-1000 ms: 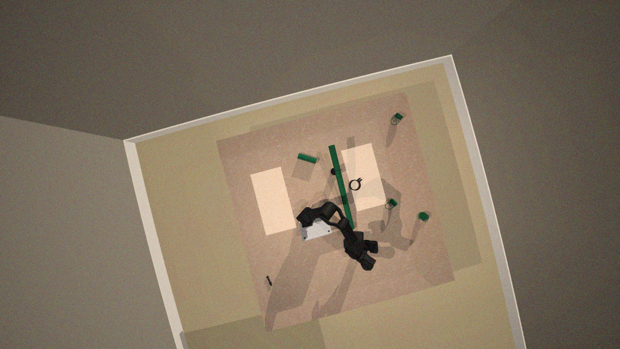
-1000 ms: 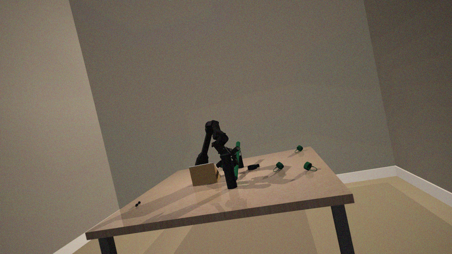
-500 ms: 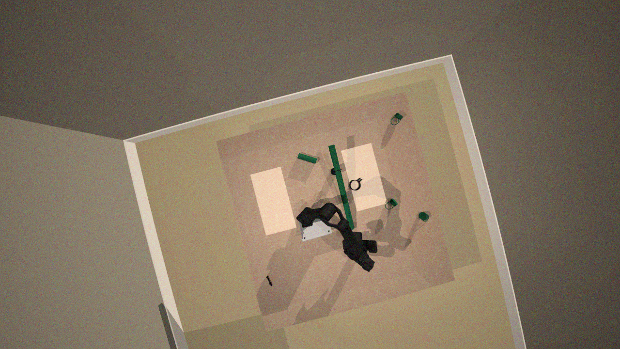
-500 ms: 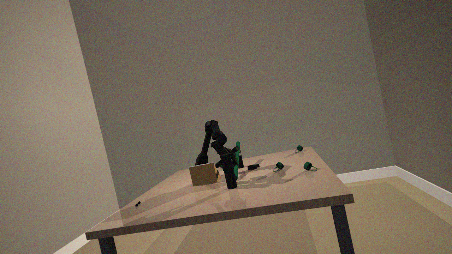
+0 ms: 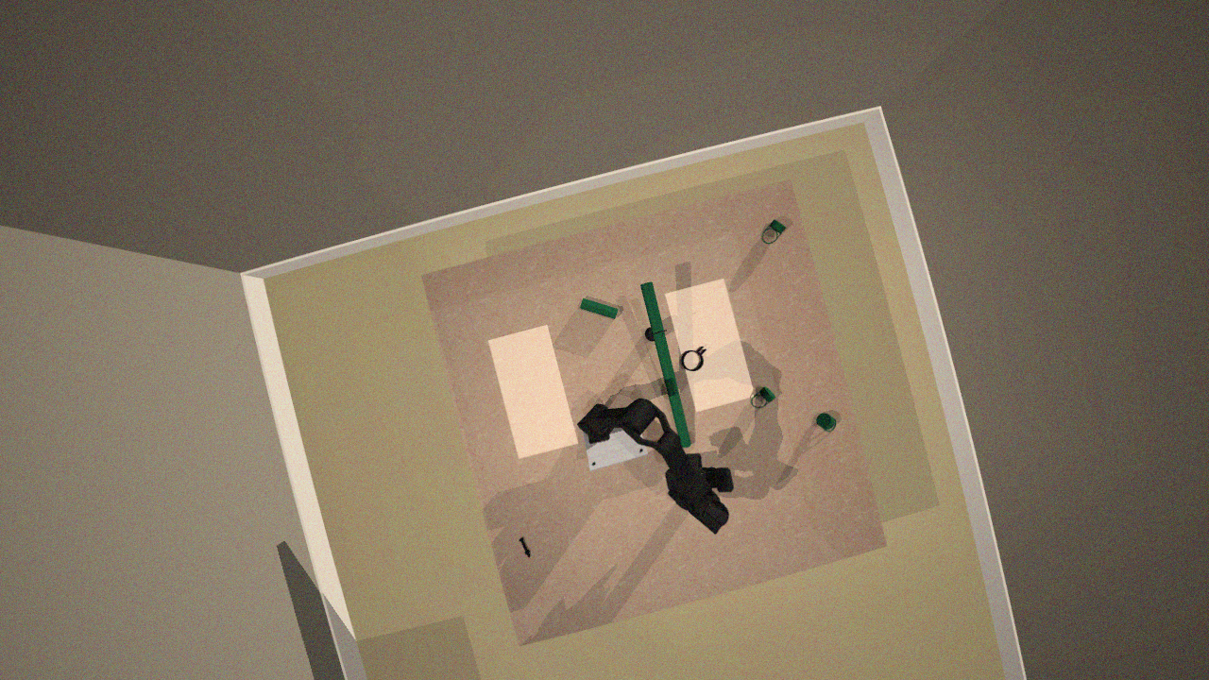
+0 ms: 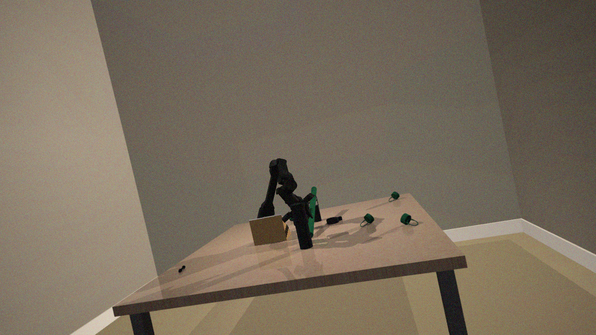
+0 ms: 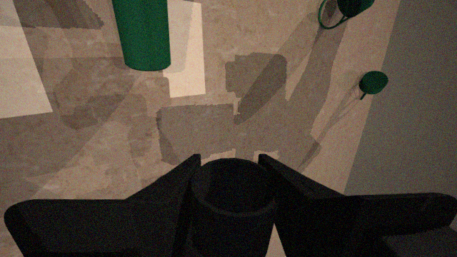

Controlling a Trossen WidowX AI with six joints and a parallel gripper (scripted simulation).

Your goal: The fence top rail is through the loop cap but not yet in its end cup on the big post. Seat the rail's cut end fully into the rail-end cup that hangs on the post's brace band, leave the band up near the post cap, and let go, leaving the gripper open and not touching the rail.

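My gripper tip is now 20 mm past the dark cup, 20 mm to the left of it and 30 mm below it. Also, from my gripper tip: loop cap 50 mm behind, 440 mm to the left, 10 mm above; green tube 200 mm behind, 560 mm to the left, 80 mm below; black bolt 630 mm behind, 140 mm to the right, 90 mm below.
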